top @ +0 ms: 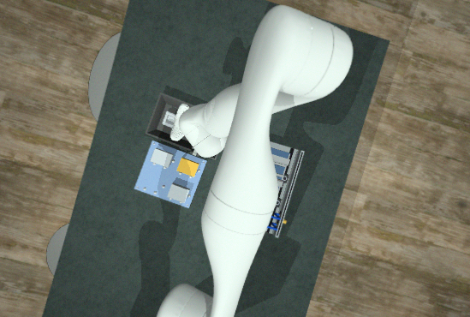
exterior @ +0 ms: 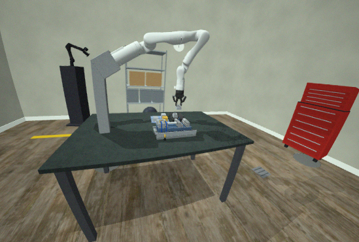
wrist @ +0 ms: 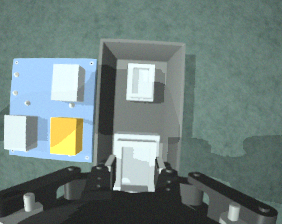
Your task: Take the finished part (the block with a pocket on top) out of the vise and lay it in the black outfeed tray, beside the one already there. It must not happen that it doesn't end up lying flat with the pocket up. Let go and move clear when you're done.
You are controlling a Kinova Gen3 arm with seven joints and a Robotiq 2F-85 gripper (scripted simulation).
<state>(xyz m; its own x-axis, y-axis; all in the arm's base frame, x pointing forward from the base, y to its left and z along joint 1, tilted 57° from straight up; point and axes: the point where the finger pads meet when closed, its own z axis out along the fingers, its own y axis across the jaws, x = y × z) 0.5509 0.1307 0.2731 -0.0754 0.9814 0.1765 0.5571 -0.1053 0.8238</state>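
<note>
My hand is 12 cm past the orange block, 1 cm to the left of it and 14 cm above it. Round my hand: light blue fixture plate: 17 cm behind, 3 cm to the left, 16 cm below; vise: 7 cm behind, 25 cm to the right, 13 cm below.
</note>
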